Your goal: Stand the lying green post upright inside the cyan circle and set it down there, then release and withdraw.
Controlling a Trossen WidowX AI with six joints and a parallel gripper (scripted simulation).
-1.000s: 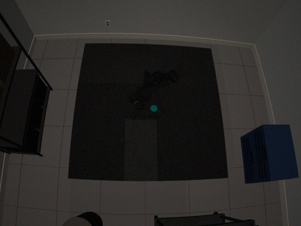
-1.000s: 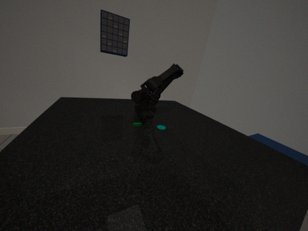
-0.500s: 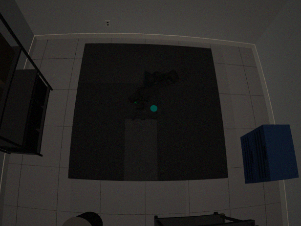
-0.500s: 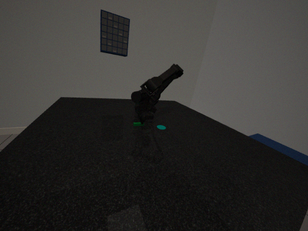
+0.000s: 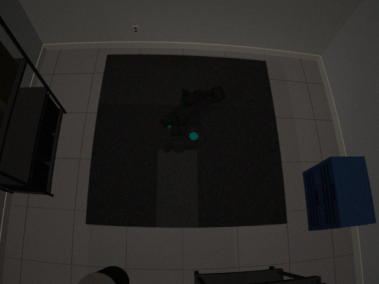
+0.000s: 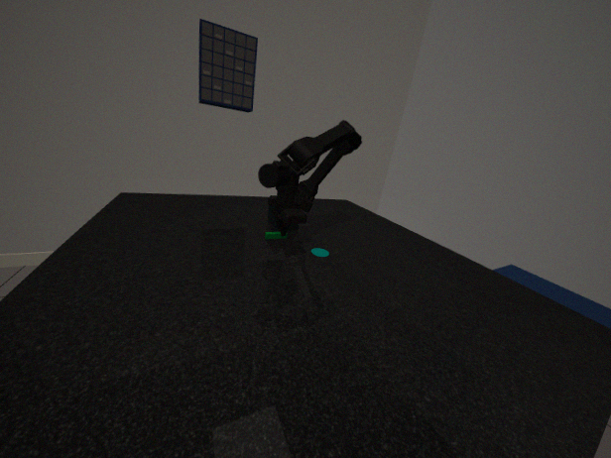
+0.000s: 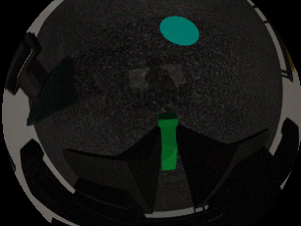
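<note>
Right now the cyan circle is 50 mm ahead of my gripper tip, 120 mm to the left of it and 50 mm below it. Also, from my gripper tip: green post 20 mm to the right.
</note>
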